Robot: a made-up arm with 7 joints.
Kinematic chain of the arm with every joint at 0, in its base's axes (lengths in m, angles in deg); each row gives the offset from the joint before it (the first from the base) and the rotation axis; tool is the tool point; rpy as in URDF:
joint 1: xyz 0 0 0.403 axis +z
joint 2: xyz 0 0 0 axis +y
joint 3: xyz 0 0 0.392 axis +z
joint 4: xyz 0.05 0 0 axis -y
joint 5: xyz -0.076 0 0.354 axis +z
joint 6: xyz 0 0 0 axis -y
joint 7: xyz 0.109 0 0 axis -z
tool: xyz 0 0 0 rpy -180 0 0
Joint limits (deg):
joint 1: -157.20..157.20
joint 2: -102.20..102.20
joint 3: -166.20..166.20
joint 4: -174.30..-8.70
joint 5: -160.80..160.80
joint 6: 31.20..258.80
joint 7: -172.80..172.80
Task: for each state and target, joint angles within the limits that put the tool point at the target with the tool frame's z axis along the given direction. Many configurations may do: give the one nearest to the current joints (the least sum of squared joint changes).
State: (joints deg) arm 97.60 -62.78 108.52 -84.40 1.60 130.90 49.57
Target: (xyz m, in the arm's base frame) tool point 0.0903 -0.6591 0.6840 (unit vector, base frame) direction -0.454 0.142 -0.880
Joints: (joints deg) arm 140.17 -36.23 117.34 -86.20 3.70 99.94 49.57
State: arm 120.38 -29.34 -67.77 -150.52 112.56 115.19 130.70
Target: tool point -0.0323 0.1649 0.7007 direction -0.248 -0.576 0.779
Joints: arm 148.48 -64.79 -24.49 -152.47 120.76 78.19 130.70
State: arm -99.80 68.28 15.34 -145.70 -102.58 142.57 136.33
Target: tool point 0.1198 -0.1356 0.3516 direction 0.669 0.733 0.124
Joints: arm -123.21 102.20 43.38 -168.69 -114.14 183.53 136.33
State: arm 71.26 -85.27 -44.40 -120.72 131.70 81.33 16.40
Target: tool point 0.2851 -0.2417 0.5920 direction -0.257 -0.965 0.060
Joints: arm 73.62 -102.20 -61.42 -148.33 160.51 42.28 16.40
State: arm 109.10 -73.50 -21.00 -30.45 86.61 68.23 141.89
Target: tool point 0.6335 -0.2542 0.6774 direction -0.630 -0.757 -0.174
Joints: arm 139.87 -102.20 -37.11 -78.11 105.69 45.23 141.89
